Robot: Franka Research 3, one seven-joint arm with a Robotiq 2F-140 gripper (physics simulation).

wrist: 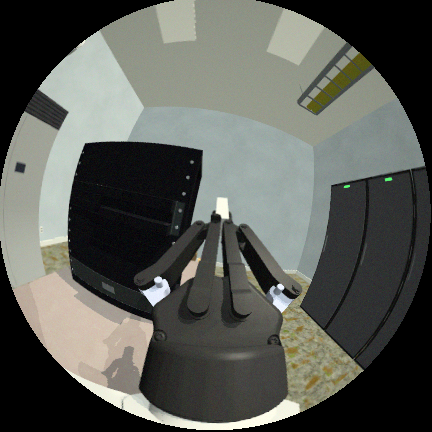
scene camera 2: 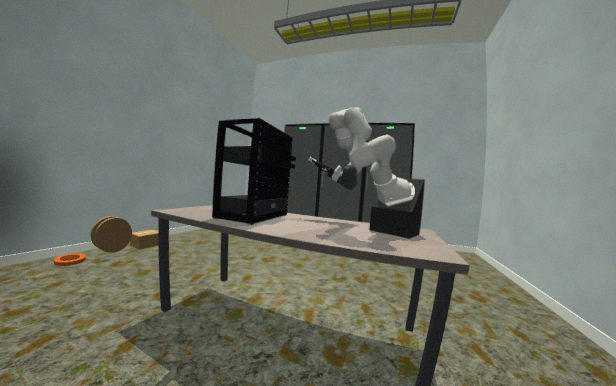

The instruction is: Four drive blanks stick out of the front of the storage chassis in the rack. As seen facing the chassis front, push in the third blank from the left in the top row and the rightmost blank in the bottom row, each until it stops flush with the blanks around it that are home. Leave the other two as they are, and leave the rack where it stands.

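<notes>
The black rack [scene camera 2: 254,172] [wrist: 190,170] stands upright on the table, its front towards the arm. Two small dark stubs, an upper one [scene camera 2: 293,158] and a lower one [scene camera 2: 293,166], stick out of its front edge in the scene view. Which blanks they are cannot be told. In the wrist view the storage chassis is very dark, and single blanks cannot be made out; a grey upright strip [wrist: 177,218] shows near its right edge. My gripper [scene camera 2: 312,159] [wrist: 221,205] is shut and empty, apart from the rack front. In the wrist view its tips lie right of the rack's right edge.
The arm's black base block [scene camera 2: 395,220] stands at the table's [scene camera 2: 310,227] other end. Tall dark cabinets [scene camera 2: 305,170] [wrist: 345,240] stand behind the table. A brown round object [scene camera 2: 112,234], a box [scene camera 2: 145,239] and an orange ring [scene camera 2: 59,259] are beyond the rack's end.
</notes>
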